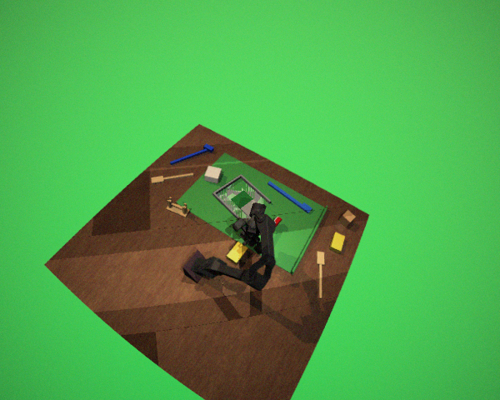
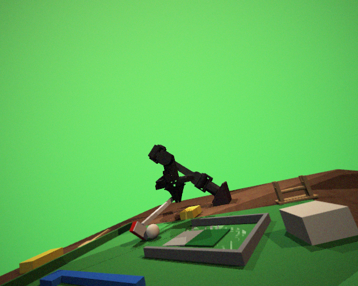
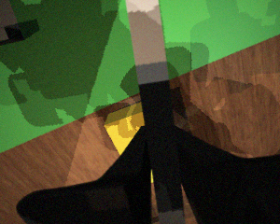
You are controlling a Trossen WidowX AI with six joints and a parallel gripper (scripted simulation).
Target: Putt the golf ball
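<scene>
My gripper tip is 100 mm short of the red putter and 40 mm to the left of it. Round my gripper tip: white golf ball 190 mm ahead, 40 mm to the right, 50 mm below; green mat 260 mm ahead, 70 mm to the left, 70 mm below; wooden stand 30 mm ahead, 430 mm to the left, 40 mm below.
</scene>
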